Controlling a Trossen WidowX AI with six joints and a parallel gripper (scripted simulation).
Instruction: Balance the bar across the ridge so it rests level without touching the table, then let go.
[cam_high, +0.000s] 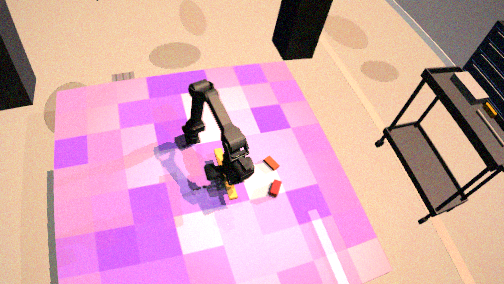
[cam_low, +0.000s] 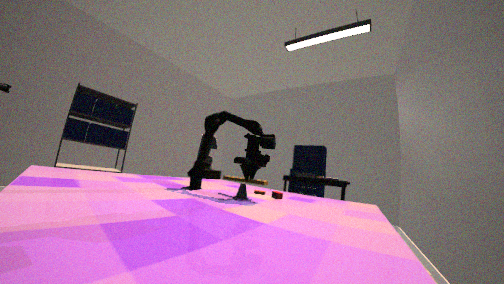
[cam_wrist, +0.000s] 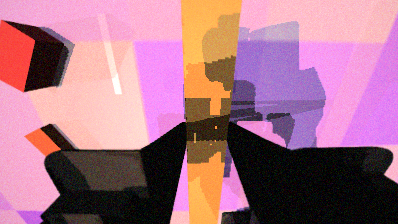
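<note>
Now: the long bar 3 cm behind my gripper tip. From my gripper tip the other things lie so: red block 6 cm ahead, 20 cm to the left, 7 cm below; then orange block 7 cm behind, 24 cm to the left, 8 cm below.
</note>
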